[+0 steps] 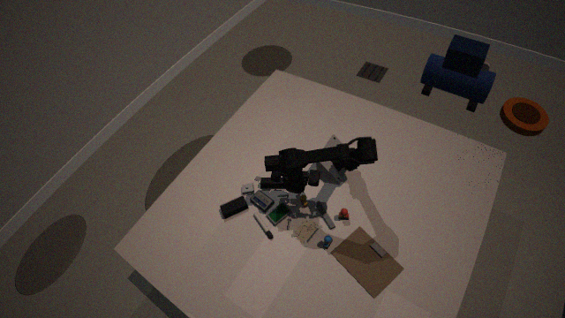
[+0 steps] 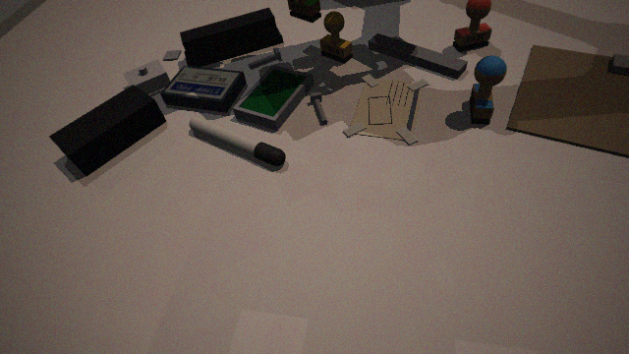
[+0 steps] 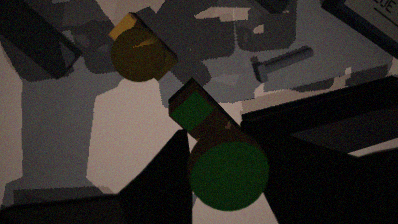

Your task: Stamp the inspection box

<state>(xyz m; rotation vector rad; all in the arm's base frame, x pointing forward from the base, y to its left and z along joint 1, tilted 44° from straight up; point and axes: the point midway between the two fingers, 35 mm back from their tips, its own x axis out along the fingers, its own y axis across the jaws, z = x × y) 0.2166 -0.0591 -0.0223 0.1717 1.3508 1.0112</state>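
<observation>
Right now my gripper tip is 12 cm short of the green ink pad and 7 cm above it. Also, from my gripper tip: green-topped stamp: right at my gripper tip; grey bar: 1 cm ahead, 15 cm to the left, 6 cm below; yellow stamp: 2 cm ahead, 5 cm to the left, 5 cm below.
</observation>
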